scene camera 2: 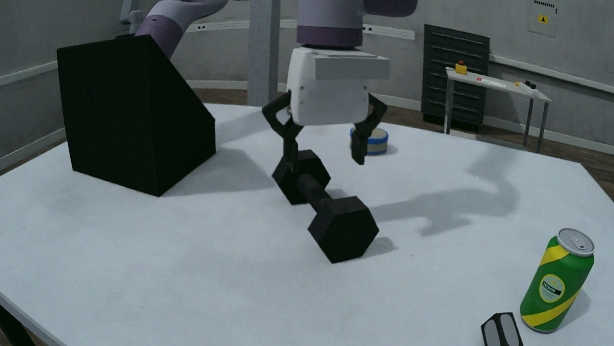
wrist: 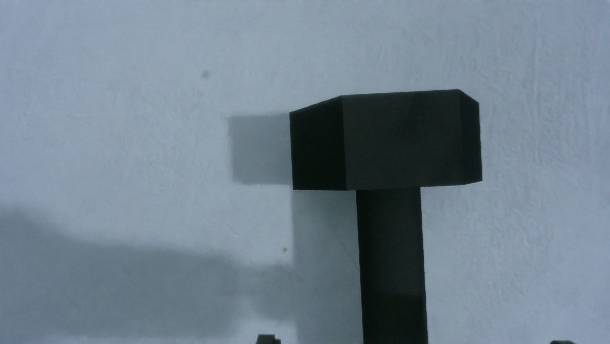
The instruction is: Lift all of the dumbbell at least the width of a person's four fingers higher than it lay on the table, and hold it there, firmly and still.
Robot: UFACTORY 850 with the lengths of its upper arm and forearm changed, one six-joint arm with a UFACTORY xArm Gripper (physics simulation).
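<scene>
The black dumbbell [scene camera 2: 316,194] [wrist: 392,250] lies on the white table, with one hexagonal head towards scene camera 2 and the other farther back. In the wrist view one head and part of the handle show; the other head is out of that view. My gripper [scene camera 2: 325,164] [wrist: 415,341] is open and points down above the dumbbell. Its fingers stand wide apart, and in the wrist view their tips show at the bottom edge, one on each side of the handle. In scene camera 2 one finger overlaps the far head; whether it touches cannot be told.
A large black block [scene camera 2: 110,115] stands on the table at the left in scene camera 2. A round tin with blue bands [scene camera 2: 378,142] stands behind the gripper. A green and yellow can [scene camera 2: 558,282] and a small black and grey object [scene camera 2: 501,330] are at the near right.
</scene>
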